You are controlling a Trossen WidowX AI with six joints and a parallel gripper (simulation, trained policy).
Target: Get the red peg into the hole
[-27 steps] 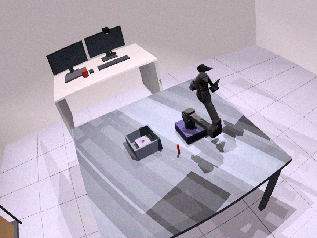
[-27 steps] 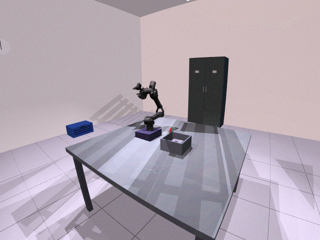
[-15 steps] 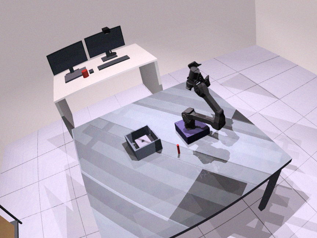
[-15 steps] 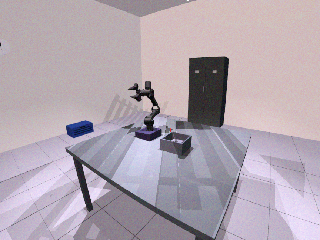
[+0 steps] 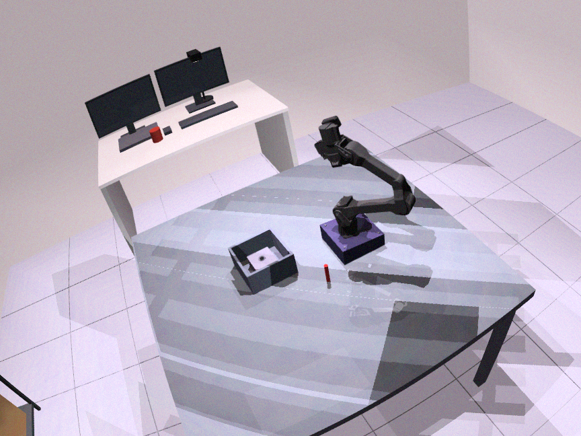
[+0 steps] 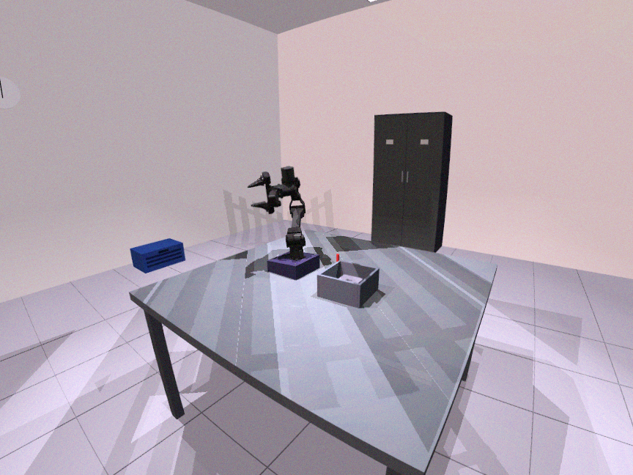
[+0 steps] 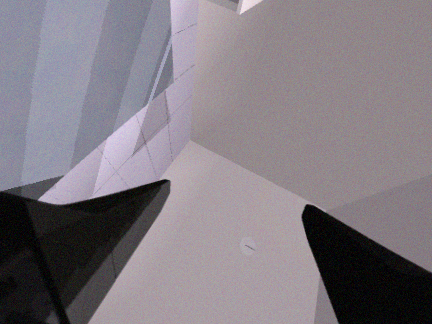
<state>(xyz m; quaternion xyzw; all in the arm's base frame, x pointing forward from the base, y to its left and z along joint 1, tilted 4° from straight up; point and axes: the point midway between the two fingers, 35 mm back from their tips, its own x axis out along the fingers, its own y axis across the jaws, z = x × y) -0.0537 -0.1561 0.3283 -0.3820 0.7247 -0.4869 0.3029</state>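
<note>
Right now the red peg is 34 cm below my gripper tip, 33 cm to the left of it and 24 cm ahead of it. From my gripper tip the other things lie so: box (44 cm ahead, 36 cm below, 16 cm to the left); then pale plate (44 cm ahead, 34 cm below, 16 cm to the left).
</note>
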